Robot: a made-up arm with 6 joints. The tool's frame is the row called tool.
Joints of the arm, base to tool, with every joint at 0 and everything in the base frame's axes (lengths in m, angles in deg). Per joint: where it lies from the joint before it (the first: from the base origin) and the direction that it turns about. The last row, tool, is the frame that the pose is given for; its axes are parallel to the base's.
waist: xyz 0 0 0.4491 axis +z
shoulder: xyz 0.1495 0 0 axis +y
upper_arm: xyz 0 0 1.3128 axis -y
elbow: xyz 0 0 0.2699 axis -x
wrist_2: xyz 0.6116 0 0 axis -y
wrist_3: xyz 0.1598 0 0 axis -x
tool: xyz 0 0 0
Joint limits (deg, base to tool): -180..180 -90..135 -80.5..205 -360..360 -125..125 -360..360
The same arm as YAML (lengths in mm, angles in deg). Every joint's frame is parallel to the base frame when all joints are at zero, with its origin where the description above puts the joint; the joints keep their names.
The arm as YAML. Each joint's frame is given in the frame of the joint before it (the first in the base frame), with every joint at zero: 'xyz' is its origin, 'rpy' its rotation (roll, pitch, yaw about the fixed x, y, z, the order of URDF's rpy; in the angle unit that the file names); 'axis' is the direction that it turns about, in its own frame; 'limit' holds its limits. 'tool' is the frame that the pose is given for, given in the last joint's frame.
units:
  length: mm
  angle: deg
joints:
  - name: waist
    type: revolute
    origin:
      xyz: [0.0, 0.0, 449.1]
      rpy: [0.0, 0.0, 0.0]
    axis: "+z"
    limit:
      lower: -180.0
      upper: 180.0
  - name: shoulder
    type: revolute
    origin:
      xyz: [149.5, 0.0, 0.0]
      rpy: [0.0, 0.0, 0.0]
    axis: "+y"
    limit:
      lower: -90.0
      upper: 135.0
  - name: upper_arm
    type: revolute
    origin:
      xyz: [0.0, 0.0, 1312.8]
      rpy: [0.0, 0.0, 0.0]
    axis: "-y"
    limit:
      lower: -80.5
      upper: 205.0
  - name: elbow
    type: revolute
    origin:
      xyz: [0.0, 0.0, 269.9]
      rpy: [0.0, 0.0, 0.0]
    axis: "-x"
    limit:
      lower: -360.0
      upper: 360.0
  - name: wrist_2
    type: revolute
    origin:
      xyz: [611.6, 0.0, 0.0]
      rpy: [0.0, 0.0, 0.0]
    axis: "-y"
    limit:
      lower: -125.0
      upper: 125.0
  - name: wrist_3
    type: revolute
    origin:
      xyz: [159.8, 0.0, 0.0]
      rpy: [0.0, 0.0, 0.0]
    axis: "-x"
    limit:
      lower: -360.0
      upper: 360.0
tool:
  origin:
    xyz: [0.0, 0.0, 0.0]
    rpy: [0.0, 0.0, 0.0]

